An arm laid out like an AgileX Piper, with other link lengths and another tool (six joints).
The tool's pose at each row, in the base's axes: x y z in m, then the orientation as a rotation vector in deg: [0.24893, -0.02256, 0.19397, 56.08, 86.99, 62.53]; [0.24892, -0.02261, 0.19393, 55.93, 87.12, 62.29]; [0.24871, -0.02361, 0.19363, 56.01, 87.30, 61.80]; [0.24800, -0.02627, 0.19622, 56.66, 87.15, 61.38]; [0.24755, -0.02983, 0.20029, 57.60, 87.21, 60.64]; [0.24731, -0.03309, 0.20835, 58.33, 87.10, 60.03]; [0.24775, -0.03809, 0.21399, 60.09, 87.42, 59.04]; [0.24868, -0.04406, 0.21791, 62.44, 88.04, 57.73]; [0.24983, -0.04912, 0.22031, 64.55, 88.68, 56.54]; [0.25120, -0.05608, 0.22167, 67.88, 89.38, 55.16]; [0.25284, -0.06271, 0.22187, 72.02, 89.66, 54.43]
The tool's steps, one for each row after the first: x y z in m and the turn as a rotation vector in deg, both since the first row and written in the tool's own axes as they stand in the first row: [-0.00004, -0.00005, -0.00001, 0.08, -0.01, -0.25]; [-0.00087, -0.00062, -0.00035, 0.41, -0.17, -0.49]; [-0.00392, 0.00110, -0.00177, 0.83, -0.62, -0.28]; [-0.00824, 0.00403, -0.00324, 1.65, -1.14, -0.08]; [-0.01334, 0.01088, -0.00490, 2.21, -1.68, 0.07]; [-0.01960, 0.01498, -0.00591, 3.72, -2.26, 0.65]; [-0.02643, 0.01720, -0.00641, 5.84, -2.88, 1.43]; [-0.03206, 0.01821, -0.00638, 7.79, -3.35, 2.13]; [-0.03927, 0.01772, -0.00634, 10.52, -4.00, 3.55]; [-0.04591, 0.01623, -0.00585, 13.20, -4.64, 5.94]
